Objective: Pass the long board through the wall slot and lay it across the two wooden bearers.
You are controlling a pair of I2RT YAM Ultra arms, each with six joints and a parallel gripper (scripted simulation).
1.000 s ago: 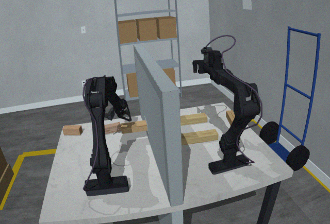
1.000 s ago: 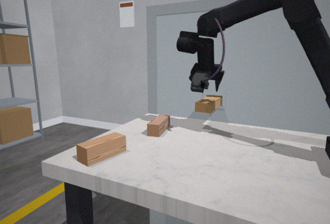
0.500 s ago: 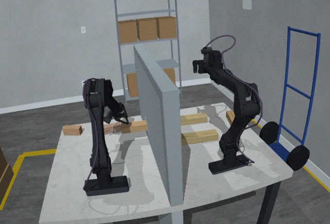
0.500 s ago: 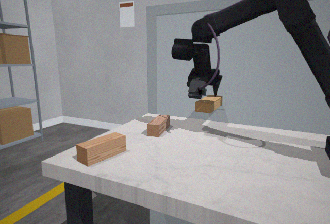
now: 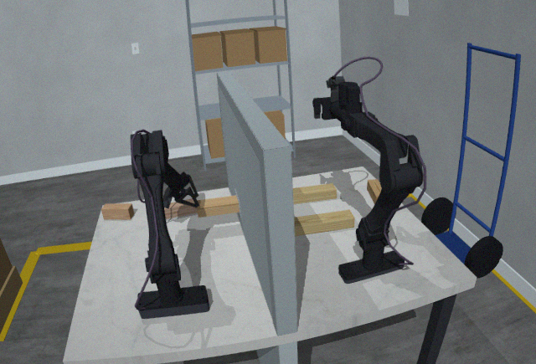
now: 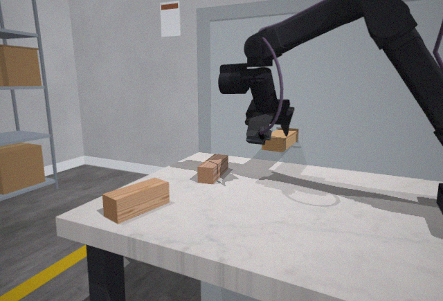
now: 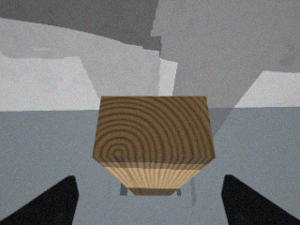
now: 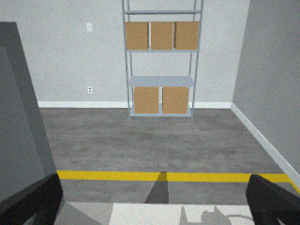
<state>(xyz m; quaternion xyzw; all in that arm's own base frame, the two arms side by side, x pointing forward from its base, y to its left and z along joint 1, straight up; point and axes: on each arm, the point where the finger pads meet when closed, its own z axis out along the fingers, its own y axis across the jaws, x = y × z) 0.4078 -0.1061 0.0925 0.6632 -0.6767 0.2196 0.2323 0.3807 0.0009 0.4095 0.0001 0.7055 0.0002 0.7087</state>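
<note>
My right hand is 2 cm short of the long board, 32 cm to the right of it and 33 cm above it.
</note>
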